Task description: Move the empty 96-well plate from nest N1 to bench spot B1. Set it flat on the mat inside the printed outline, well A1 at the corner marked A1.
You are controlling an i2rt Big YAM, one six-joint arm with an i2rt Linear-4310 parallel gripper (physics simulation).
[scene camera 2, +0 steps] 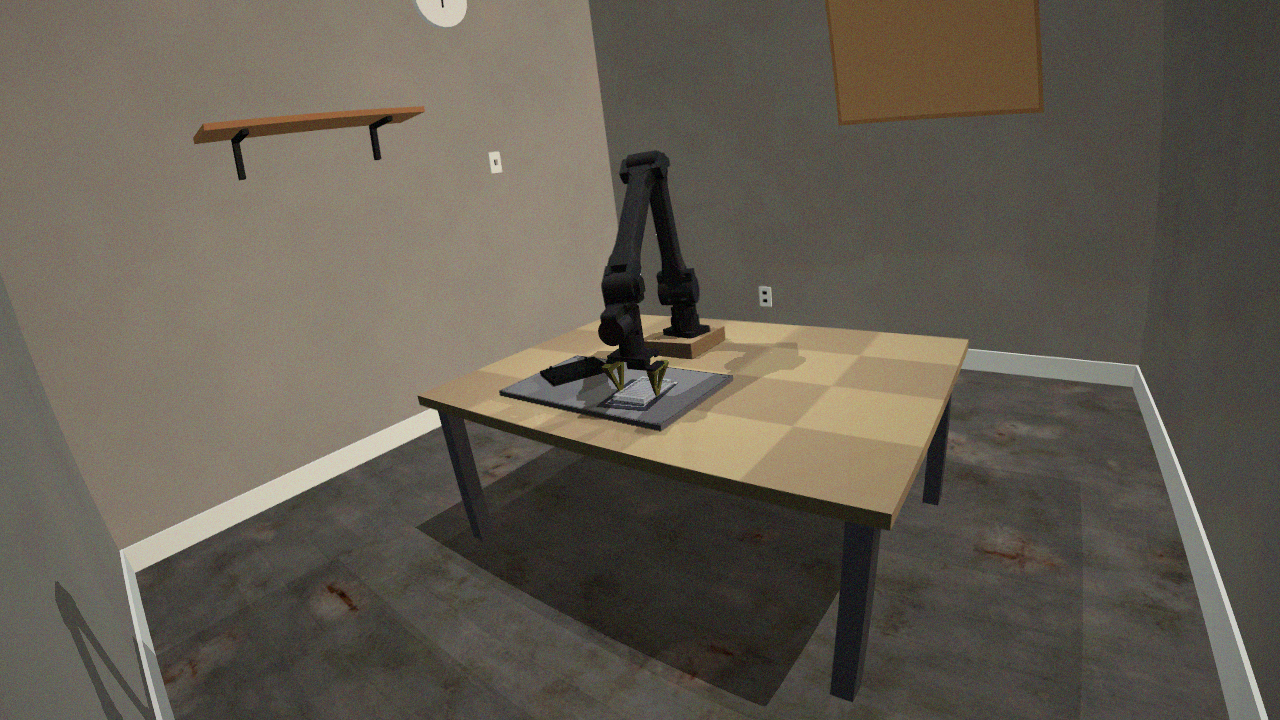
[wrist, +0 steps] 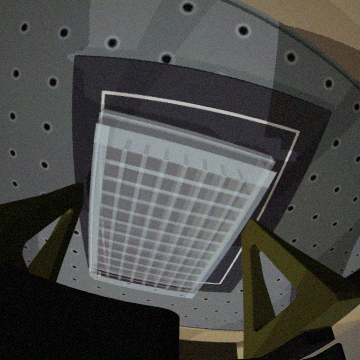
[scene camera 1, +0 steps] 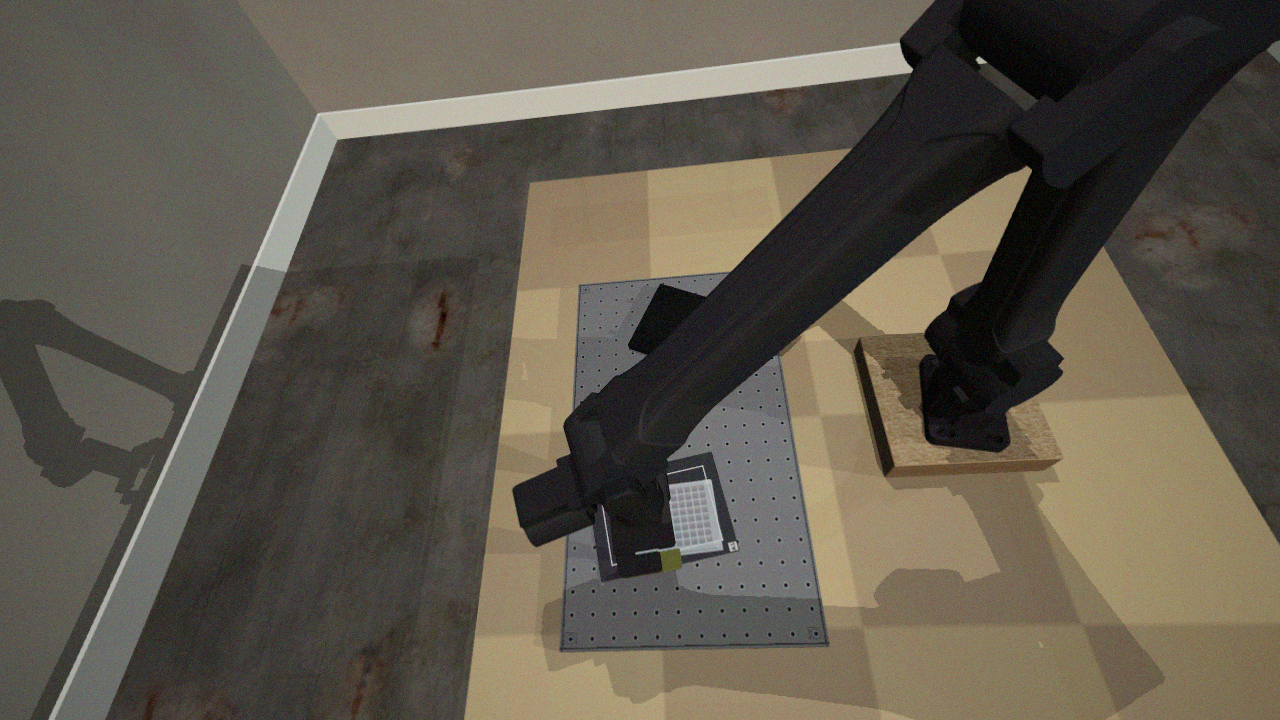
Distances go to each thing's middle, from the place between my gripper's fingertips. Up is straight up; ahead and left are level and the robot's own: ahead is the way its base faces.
Labels:
My gripper is now 1 cm to the left of the dark mat with white printed outline point(wrist: 289, 128), 1 cm past it and 1 cm above it. Round my hand: well plate point(scene camera 1: 693, 510) (2 cm behind).

